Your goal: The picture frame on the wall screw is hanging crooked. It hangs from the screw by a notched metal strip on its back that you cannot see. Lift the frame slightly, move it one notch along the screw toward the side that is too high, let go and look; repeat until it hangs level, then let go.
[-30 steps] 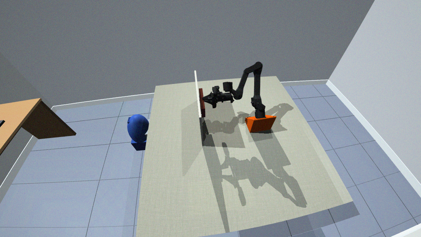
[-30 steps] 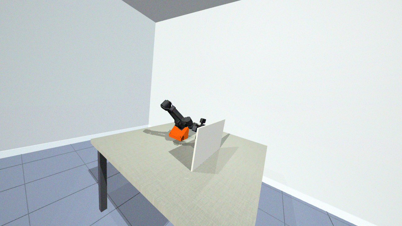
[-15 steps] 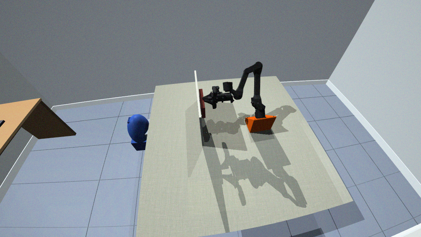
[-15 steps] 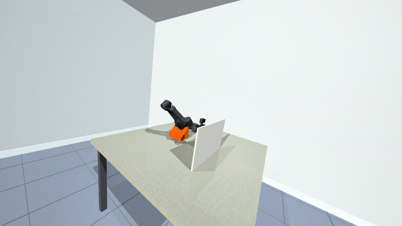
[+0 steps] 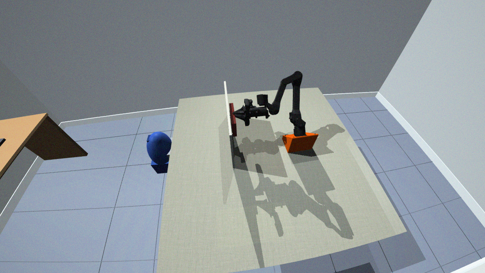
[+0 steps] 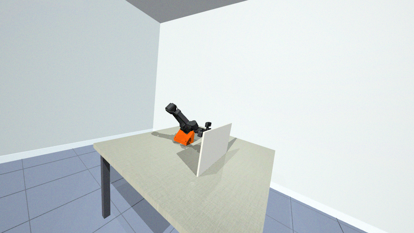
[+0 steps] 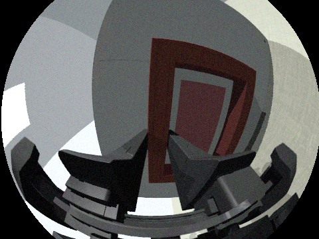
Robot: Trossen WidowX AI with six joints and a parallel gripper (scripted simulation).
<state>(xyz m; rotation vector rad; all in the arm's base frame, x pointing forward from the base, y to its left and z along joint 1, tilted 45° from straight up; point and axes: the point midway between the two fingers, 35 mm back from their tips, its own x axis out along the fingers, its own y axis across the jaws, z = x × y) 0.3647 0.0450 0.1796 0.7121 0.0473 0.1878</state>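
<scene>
Now: gripper tip 10 mm short of the dark red picture frame, 10 mm to the left of it and 50 mm above it. The rest, counted from my gripper tip: white wall panel: 20 mm ahead, 10 mm to the left, 70 mm below.
</scene>
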